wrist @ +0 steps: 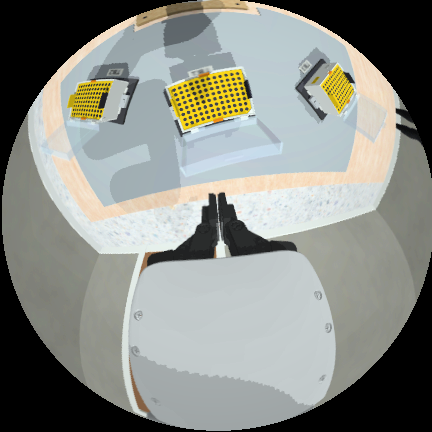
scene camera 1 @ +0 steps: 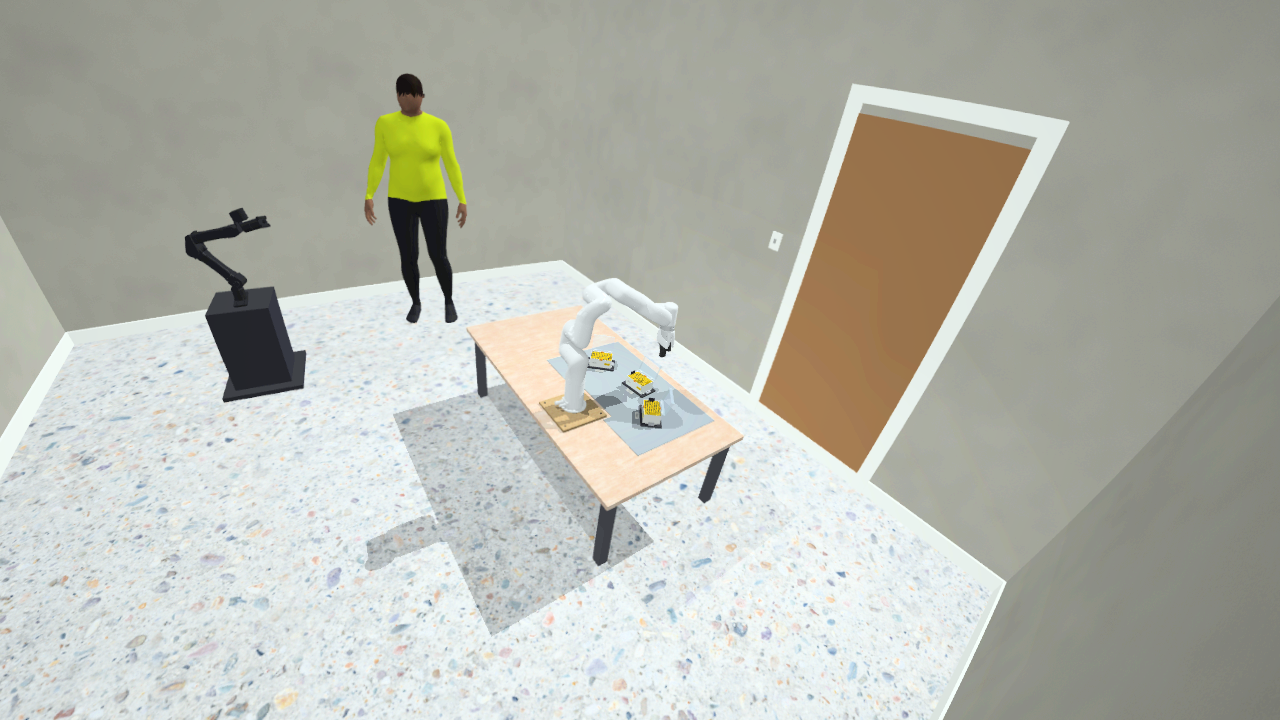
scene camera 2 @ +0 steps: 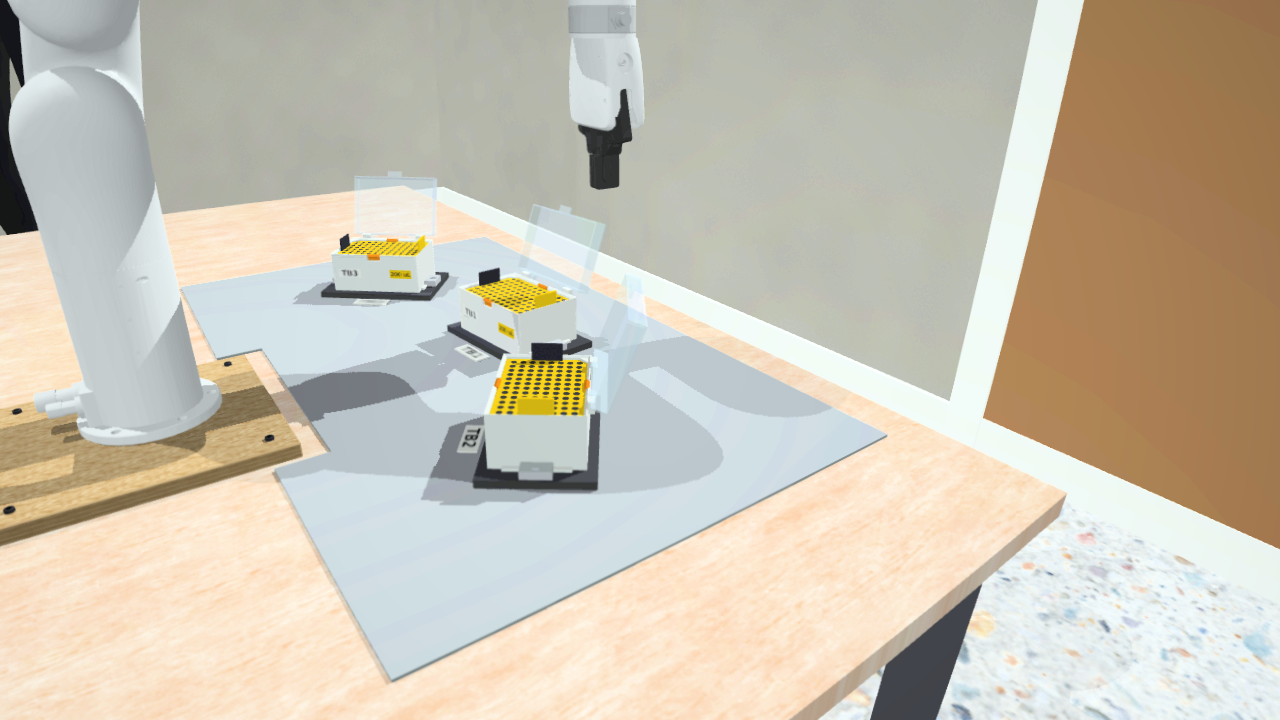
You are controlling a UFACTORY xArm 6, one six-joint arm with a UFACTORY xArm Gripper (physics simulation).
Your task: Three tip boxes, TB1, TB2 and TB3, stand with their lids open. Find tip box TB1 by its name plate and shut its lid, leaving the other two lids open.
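Frame: origin at the arm's base, x back, y right, z up, level; centimetres.
Seen in the pictures: gripper, fingertip midpoint: [wrist: 216, 203] [scene camera 1: 662, 356] [scene camera 2: 604, 187]; arm's base, origin of the base link: [scene camera 1: 573, 405] [scene camera 2: 153, 413].
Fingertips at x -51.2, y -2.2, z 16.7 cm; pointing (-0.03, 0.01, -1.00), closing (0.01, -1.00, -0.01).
Offsets run from my fingertips to a thing's top centre. "spot": to the spot under its first point. Level surfaces: height alone.
Tip box TB1 @(dz -10.2, dx +11.7, dy -0.2 cm) [scene camera 1: 639, 380] [scene camera 2: 514, 293] [wrist: 211, 97], white with a yellow tip rack, stands in the middle of the row. Its clear lid @(spot: dz -6.8, dx +4.5, dy -2.4 cm) [scene camera 2: 562, 241] [wrist: 230, 145] stands open on the wall side. Its name plate @(spot: dz -17.5, dx +18.3, dy +1.4 cm) [wrist: 200, 71] is small and blurred now. TB2 @(dz -10.2, dx +19.1, dy +23.0 cm) [scene camera 1: 651, 410] [scene camera 2: 537, 438] [wrist: 90, 100] is nearest in scene camera 2, its lid @(spot: dz -7.4, dx +12.0, dy +25.3 cm) [wrist: 70, 140] open. TB3 @(dz -10.2, dx +21.1, dy -26.7 cm) [scene camera 1: 601, 358] [scene camera 2: 384, 273] [wrist: 337, 90] is farthest, its lid [scene camera 2: 394, 205] [wrist: 366, 119] open. My gripper [scene camera 1: 663, 353] [scene camera 2: 604, 186] [wrist: 216, 203] is shut and empty, high on the wall side of TB1's lid, not touching it.
The boxes stand on dark bases on a grey-blue mat @(dz -17.7 cm) [scene camera 2: 501, 582] on the wooden table @(dz -18.0 cm) [scene camera 2: 205, 626]. The arm's wooden base board [scene camera 2: 241, 411] is on the side away from the wall. A person [scene camera 1: 416, 156] and a dark arm on a pedestal [scene camera 1: 250, 340] stand beyond the table.
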